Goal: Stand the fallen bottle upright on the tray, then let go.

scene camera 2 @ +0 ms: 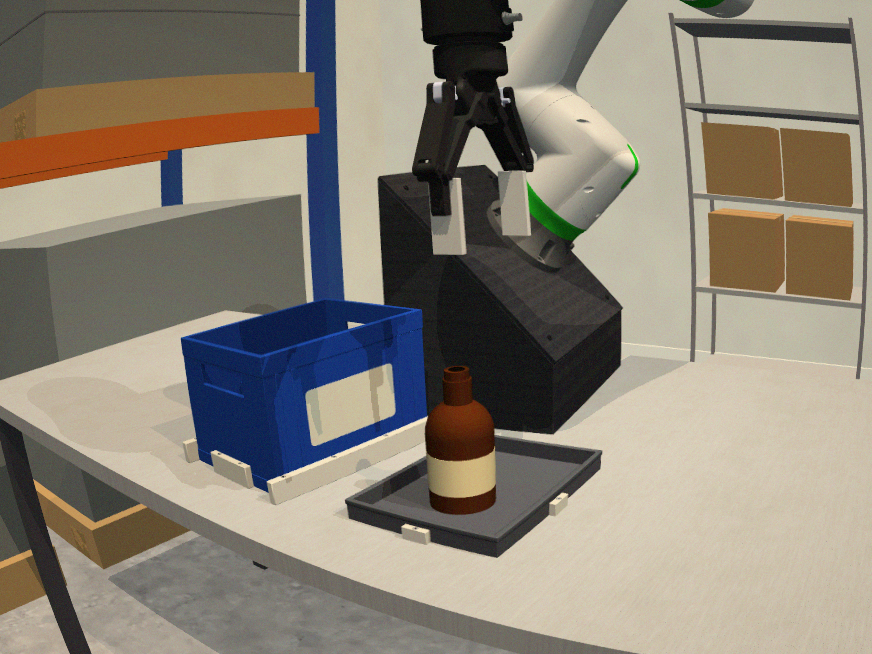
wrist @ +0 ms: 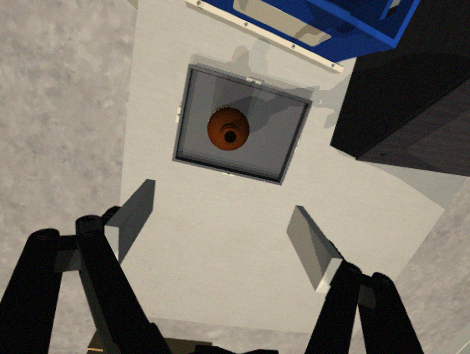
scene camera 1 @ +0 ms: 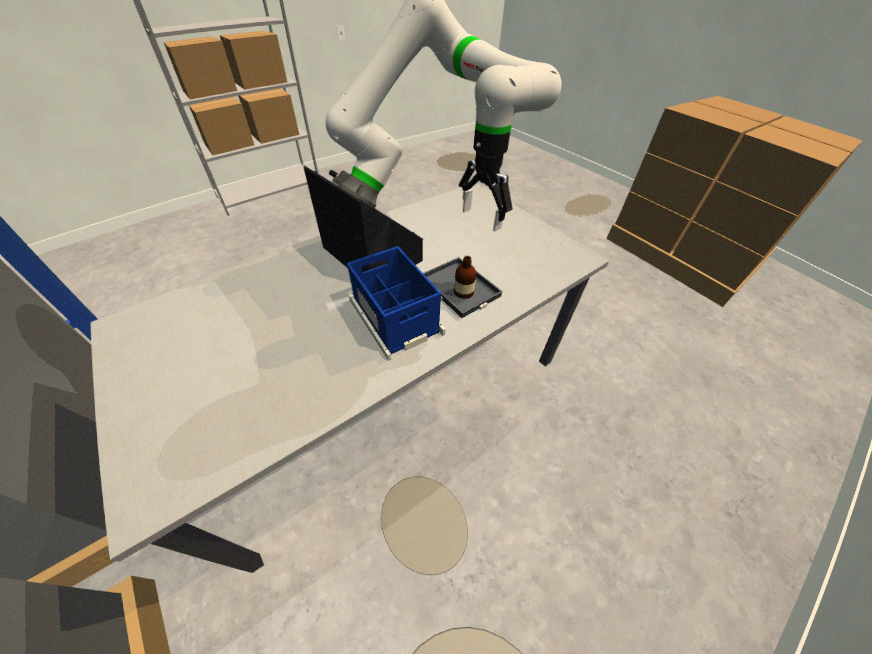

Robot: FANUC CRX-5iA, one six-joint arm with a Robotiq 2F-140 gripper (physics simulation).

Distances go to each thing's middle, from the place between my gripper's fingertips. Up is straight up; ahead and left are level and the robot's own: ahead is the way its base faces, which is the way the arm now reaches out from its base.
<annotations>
Now: hand 210 mm above the brown bottle (scene camera 2: 459, 432), 40 mm to the left of it and 10 mm past it.
</annotations>
